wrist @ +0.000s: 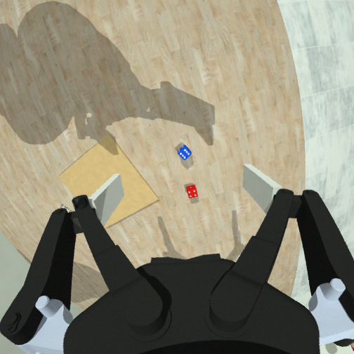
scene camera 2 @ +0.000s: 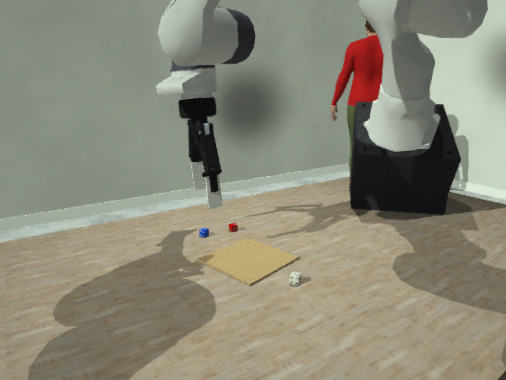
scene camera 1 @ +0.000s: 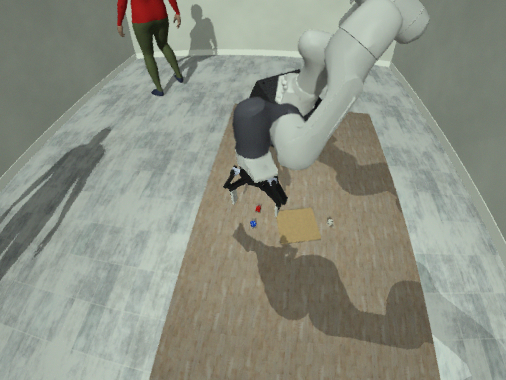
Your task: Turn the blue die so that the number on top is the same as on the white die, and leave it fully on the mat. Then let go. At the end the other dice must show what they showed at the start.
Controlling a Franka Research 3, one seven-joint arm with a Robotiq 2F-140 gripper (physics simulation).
In view: my gripper [scene camera 2: 207, 197] and a tan mat [scene camera 2: 248, 261].
The tan mat is seen too in the wrist view [wrist: 91, 170] and in scene camera 1 [scene camera 1: 297, 225]. My gripper is seen too in the wrist view [wrist: 182, 179] and in scene camera 1 [scene camera 1: 255, 207].
